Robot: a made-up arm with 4 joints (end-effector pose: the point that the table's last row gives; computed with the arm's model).
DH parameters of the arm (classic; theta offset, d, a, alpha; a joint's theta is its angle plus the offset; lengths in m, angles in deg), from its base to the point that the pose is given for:
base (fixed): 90 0.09 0 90
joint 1: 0 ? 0.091 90
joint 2: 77.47 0 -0.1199 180
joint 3: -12.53 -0.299 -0.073 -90
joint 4: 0 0.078 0.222 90
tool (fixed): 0 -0.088 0 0
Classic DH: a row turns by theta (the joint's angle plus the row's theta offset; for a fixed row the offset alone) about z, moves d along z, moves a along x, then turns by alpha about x.
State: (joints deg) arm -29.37 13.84 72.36 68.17
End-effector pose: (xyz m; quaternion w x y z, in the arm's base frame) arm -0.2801 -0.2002 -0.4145 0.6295 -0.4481 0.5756 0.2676
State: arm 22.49 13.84 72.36 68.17
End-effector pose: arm -0.2801 0.2731 -0.3790 0.7621 -0.1278 0.4006 0.4924
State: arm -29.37 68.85 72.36 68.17
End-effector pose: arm -0.1993 -0.0335 -0.5083 0.7964 -0.2265 0.5483 -0.1175
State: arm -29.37 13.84 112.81 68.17
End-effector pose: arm -0.2417 -0.2548 -0.3837 0.4125 -0.5485 0.5118 0.5168
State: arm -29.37 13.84 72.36 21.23
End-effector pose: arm -0.1891 -0.0333 -0.4208 0.8066 -0.3045 0.2772 0.4240
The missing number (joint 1, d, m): -0.056
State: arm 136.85 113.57 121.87 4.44
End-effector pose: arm 0.0957 0.0528 0.5942 0.3691 0.9258 -0.0530 0.0625
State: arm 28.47 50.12 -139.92 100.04
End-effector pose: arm 0.0307 0.2858 -0.3264 0.2422 -0.7261 -0.0924 0.6369
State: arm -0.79 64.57 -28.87 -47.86
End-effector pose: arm -0.0604 0.0372 -0.1040 0.6246 -0.2996 -0.2827 -0.6635
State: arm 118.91 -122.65 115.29 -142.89
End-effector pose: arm 0.1997 0.0192 0.2514 0.7926 -0.2888 0.0064 -0.5369
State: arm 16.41 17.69 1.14 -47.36
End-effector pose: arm -0.0170 0.1857 -0.0589 0.9052 0.0721 -0.3746 -0.1872
